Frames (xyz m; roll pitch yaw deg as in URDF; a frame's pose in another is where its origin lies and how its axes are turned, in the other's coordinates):
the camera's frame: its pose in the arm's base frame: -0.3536 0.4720 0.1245 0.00 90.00 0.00
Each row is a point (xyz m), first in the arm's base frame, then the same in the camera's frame.
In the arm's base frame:
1: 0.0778 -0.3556 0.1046
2: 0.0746 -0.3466 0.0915
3: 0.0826 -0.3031 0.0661
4: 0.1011 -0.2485 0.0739
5: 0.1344 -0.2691 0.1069
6: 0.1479 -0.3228 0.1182
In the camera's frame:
1: 0.0199 -0.8276 0.4314
2: 0.0330 -0.8186 0.4282
3: 0.0584 -0.7751 0.4362
4: 0.0506 -0.7205 0.4547
5: 0.0176 -0.7411 0.4880
6: 0.0063 -0.7948 0.5015

